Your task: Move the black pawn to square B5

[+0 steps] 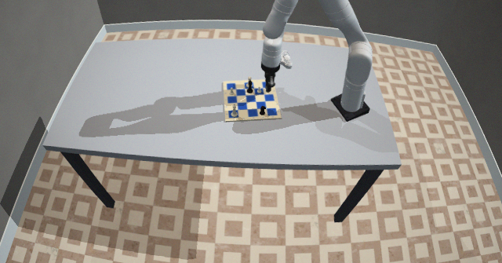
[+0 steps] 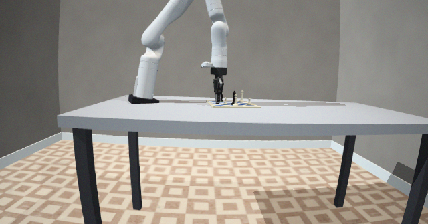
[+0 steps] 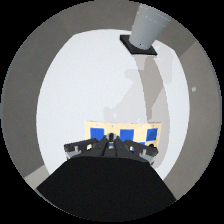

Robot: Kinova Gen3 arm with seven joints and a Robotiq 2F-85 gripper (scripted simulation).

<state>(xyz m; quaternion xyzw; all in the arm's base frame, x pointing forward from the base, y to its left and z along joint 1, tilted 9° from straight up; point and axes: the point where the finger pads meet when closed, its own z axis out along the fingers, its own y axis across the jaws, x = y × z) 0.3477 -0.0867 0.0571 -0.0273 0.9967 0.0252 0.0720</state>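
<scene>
The black pawn is 10 mm below my hand. Round my hand: tall black piece (80 mm ahead); then chessboard (70 mm ahead, 40 mm to the left, 30 mm below).
</scene>
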